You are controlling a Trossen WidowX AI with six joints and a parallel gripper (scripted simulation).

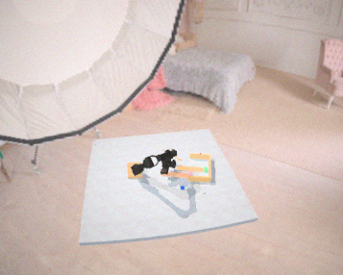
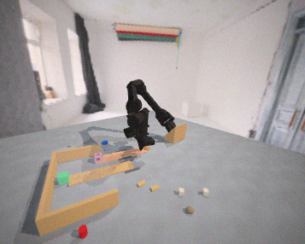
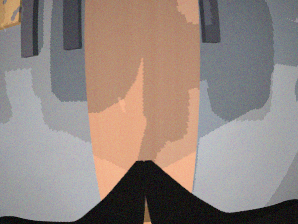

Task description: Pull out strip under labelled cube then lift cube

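Right now my gripper tip is 100 mm short of the pale orange strip and 30 mm to the left of it. The rest, counted from my gripper tip: brown pebble (90 mm ahead, 360 mm to the left); then blue cylinder (110 mm ahead, 190 mm to the right); then pink cube (210 mm ahead, 50 mm to the right, 20 mm above).
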